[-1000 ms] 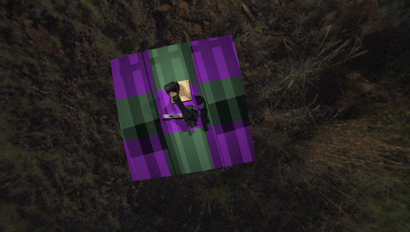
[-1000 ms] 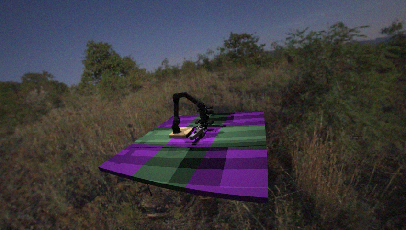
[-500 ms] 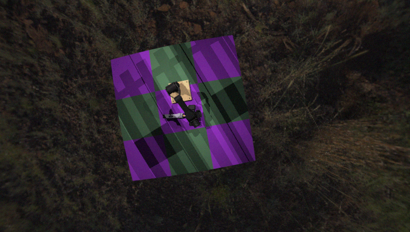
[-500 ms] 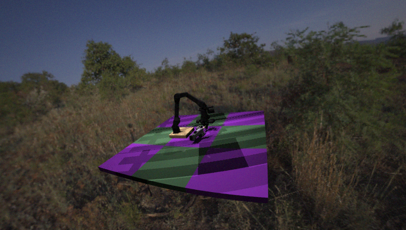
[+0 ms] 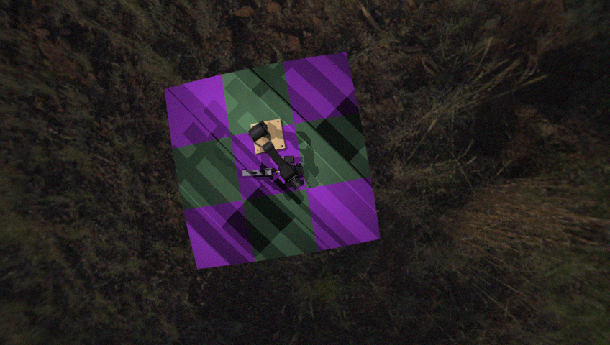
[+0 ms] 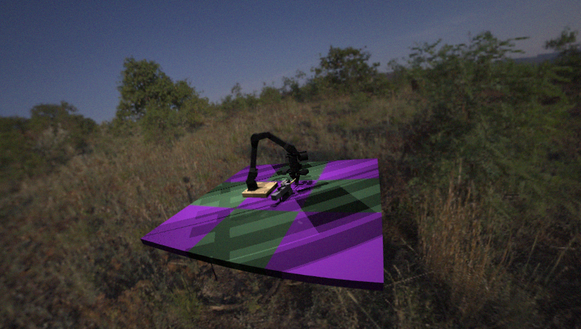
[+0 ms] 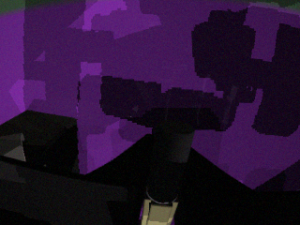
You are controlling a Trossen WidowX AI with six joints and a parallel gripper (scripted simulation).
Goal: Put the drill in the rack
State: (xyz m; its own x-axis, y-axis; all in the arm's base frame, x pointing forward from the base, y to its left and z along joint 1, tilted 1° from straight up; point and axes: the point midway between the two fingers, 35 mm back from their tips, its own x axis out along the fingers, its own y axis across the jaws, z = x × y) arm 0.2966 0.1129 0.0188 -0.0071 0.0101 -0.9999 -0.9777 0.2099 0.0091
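My gripper tip is now 4 cm to the left of the drill, 3 cm below it and 1 cm past it. Also, from my gripper tip: grey block (8 cm behind, 2 cm to the right).
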